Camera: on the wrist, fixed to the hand. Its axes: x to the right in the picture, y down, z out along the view.
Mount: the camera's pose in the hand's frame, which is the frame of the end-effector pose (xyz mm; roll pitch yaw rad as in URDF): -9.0 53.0 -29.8 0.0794 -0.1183 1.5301
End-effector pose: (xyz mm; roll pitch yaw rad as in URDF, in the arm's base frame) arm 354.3 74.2 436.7 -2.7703 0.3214 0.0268
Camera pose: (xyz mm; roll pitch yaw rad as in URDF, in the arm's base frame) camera 350.1 13.9 447.6 2.8747 0.4765 -1.6682
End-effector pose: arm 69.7 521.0 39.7 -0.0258 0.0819 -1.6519
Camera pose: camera 122.7 528.3 9.4 0.1605 -0.0889 -0.1291
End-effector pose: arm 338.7 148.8 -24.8 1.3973 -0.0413 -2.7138
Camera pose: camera 364.6 118.3 21.8 0.0573 -1.5157 -1.1280
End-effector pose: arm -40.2 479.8 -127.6 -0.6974 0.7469 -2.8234
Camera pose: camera 9.5 473.5 -163.2 0.8979 0.4430 -0.8646
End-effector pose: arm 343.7 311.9 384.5 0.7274 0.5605 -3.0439
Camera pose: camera 350.2 252.9 400.3 0.8556 -0.6586 -2.0507
